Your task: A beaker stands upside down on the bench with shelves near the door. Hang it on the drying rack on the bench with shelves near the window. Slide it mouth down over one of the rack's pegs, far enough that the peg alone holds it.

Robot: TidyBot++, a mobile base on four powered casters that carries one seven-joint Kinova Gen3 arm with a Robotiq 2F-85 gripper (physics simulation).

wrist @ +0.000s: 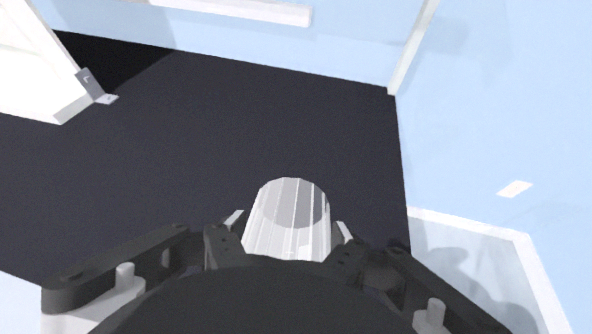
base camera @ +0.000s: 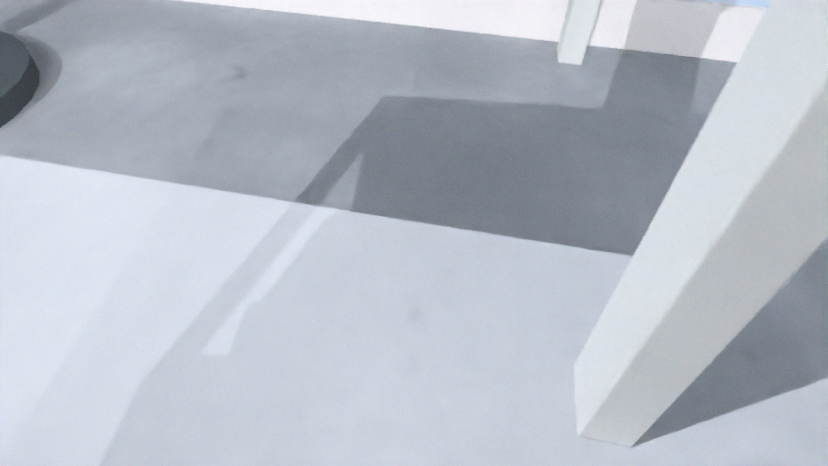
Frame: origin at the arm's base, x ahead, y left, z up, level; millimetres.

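Seen in the pictures: gripper, fingertip midpoint: [wrist: 288, 228].
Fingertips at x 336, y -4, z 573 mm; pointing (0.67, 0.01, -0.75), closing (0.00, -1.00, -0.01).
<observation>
A point is followed by its place in that frame.
A clear, ribbed beaker [wrist: 287, 220] @[z 594, x 333, y -3 mm] is between the fingers of my gripper [wrist: 288, 228] @[z 573, x 336, y -4 mm] at the lower middle of the wrist view. My gripper is shut on it, with one fingertip on each side. The beaker's rounded far end points away from the gripper, over the black bench top [wrist: 200, 130] @[z 365, x 648, y 248 mm]. I cannot tell which end is its mouth. Part of the white drying rack [wrist: 30, 92] @[z 369, x 725, y 773 mm] shows at the upper left of the wrist view, with a small grey bracket [wrist: 90, 84] @[z 408, x 735, y 571 mm] at its corner. Its pegs are not clearly visible. The beaker and the rack do not show in the base view.
A pale rail [wrist: 250, 11] @[z 535, x 993, y 184 mm] runs along the blue wall behind the bench. A pale upright strip [wrist: 412, 47] @[z 512, x 911, y -281 mm] stands at the bench's far corner. In the base view, a thick white bench leg [base camera: 677, 231] @[z -210, x 274, y -129 mm] is close on the right, a farther leg [base camera: 576, 34] @[z -347, x 878, y -239 mm] is behind, and a dark round base [base camera: 12, 72] @[z -367, x 696, y 582 mm] is at left.
</observation>
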